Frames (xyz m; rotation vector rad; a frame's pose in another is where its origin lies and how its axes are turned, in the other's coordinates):
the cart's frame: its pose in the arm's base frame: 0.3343 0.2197 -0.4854 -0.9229 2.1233 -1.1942
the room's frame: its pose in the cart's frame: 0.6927 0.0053 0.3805 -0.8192 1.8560 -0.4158
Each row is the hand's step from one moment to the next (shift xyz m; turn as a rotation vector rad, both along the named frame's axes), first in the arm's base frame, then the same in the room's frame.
Working: the arm's base frame: its pose in the room's frame: 0.8722 0.2879 -0.0586 -0.1343 1.5744 -0.6038

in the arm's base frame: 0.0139 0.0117 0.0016 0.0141 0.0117 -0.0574
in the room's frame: 0.0031 0.0034 -0.0176 -0.0533 0.0206 -0.0191
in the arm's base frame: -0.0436 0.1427 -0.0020 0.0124 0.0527 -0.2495
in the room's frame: 0.0418 0.1410 -0.0255 -0.2255 0.1126 -0.0404
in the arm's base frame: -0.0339 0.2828 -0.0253 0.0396 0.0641 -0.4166
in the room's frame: 0.0565 0.2627 -0.0979 -0.3852 0.1594 -0.0735
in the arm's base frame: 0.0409 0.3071 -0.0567 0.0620 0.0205 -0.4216
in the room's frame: 0.0246 0.2598 -0.1763 -0.4044 0.1140 -0.0740
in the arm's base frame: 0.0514 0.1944 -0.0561 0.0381 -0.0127 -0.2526
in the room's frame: -0.0067 0.1593 -0.1348 -0.2492 0.0467 -0.0339
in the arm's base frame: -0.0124 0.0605 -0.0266 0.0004 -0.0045 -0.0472
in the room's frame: -0.0076 0.0647 -0.0168 -0.0464 0.0098 0.0006
